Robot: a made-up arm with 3 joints. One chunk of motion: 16 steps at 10 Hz.
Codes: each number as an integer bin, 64 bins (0 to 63) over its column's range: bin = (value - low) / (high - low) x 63, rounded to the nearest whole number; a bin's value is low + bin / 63 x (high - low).
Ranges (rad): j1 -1.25..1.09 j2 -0.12..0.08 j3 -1..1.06
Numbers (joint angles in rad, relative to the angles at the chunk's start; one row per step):
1: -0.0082 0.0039 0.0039
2: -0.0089 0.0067 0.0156
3: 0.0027 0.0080 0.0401
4: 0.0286 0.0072 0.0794
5: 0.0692 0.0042 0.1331
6: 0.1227 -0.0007 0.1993
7: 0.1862 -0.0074 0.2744
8: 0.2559 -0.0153 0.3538
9: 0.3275 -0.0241 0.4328
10: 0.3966 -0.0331 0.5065
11: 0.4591 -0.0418 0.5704
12: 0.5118 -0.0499 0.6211
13: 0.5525 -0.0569 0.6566
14: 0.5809 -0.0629 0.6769
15: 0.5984 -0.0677 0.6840
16: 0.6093 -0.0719 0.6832
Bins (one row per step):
1: 33 39 31
2: 33 40 31
3: 34 40 32
4: 34 40 33
5: 36 39 35
6: 37 38 37
7: 39 35 39
8: 41 33 41
9: 42 30 44
10: 44 27 46
11: 46 25 48
12: 47 22 50
13: 49 20 51
14: 49 18 51
15: 50 16 52
16: 50 15 51

